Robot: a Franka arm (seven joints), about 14 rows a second.
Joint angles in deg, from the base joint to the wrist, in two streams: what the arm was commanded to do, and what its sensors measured. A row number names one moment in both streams.
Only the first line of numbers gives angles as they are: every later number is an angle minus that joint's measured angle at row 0.
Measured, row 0:
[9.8 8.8 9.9 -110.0 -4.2 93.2 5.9]
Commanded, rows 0 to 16:
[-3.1 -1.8 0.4 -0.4 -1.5 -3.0 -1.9]
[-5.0 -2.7 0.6 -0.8 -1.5 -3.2 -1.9]
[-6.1 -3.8 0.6 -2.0 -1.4 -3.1 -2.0]
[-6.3 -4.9 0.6 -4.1 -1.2 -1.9 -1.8]
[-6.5 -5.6 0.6 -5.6 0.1 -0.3 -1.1]
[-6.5 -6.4 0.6 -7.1 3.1 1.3 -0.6]
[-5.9 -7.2 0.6 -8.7 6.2 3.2 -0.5]
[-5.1 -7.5 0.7 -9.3 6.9 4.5 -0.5]
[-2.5 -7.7 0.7 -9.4 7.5 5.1 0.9]
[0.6 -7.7 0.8 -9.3 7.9 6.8 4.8]
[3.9 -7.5 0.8 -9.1 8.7 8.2 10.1]
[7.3 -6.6 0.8 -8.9 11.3 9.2 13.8]
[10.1 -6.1 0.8 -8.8 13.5 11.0 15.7]
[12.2 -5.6 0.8 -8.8 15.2 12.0 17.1]
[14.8 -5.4 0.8 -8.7 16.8 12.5 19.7]
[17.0 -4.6 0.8 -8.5 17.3 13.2 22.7]
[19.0 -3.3 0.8 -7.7 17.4 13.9 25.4]
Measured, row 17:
[16.8 -4.8 1.0 -8.1 15.7 12.1 21.7]
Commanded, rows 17 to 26:
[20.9 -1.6 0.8 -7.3 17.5 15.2 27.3]
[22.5 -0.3 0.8 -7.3 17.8 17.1 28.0]
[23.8 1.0 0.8 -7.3 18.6 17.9 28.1]
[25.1 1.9 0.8 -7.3 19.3 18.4 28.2]
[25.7 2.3 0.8 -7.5 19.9 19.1 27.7]
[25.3 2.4 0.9 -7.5 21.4 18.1 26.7]
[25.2 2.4 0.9 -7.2 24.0 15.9 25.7]
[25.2 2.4 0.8 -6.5 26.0 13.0 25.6]
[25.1 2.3 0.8 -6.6 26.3 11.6 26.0]
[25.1 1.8 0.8 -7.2 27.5 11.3 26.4]
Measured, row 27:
[25.8 2.8 0.8 -7.2 24.8 13.4 27.2]
